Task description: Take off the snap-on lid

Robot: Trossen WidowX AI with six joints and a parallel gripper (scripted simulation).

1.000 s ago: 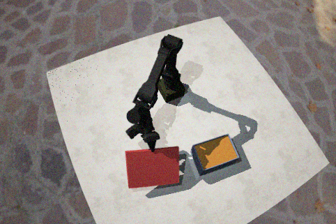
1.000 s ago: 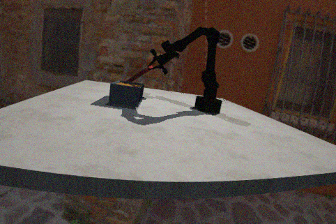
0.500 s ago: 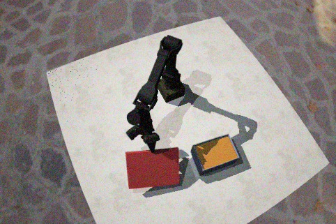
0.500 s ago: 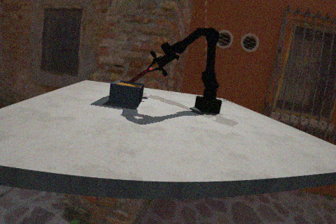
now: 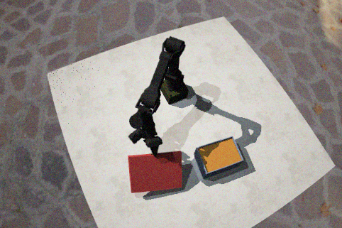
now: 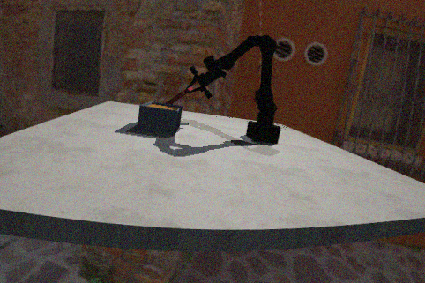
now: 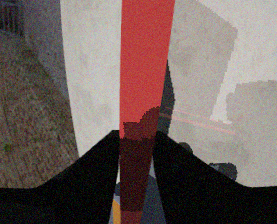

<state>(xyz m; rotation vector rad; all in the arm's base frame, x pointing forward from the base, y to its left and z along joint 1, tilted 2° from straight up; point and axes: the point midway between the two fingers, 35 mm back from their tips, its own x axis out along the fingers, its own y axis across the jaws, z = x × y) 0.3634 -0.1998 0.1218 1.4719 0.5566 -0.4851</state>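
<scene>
Now: the red lid 6 cm ahead of my gripper tip, 1 cm to the right of it and 5 cm below it. The rest, counted from my gripper tip: storage box: 5 cm ahead, 30 cm to the left, 11 cm below.
</scene>
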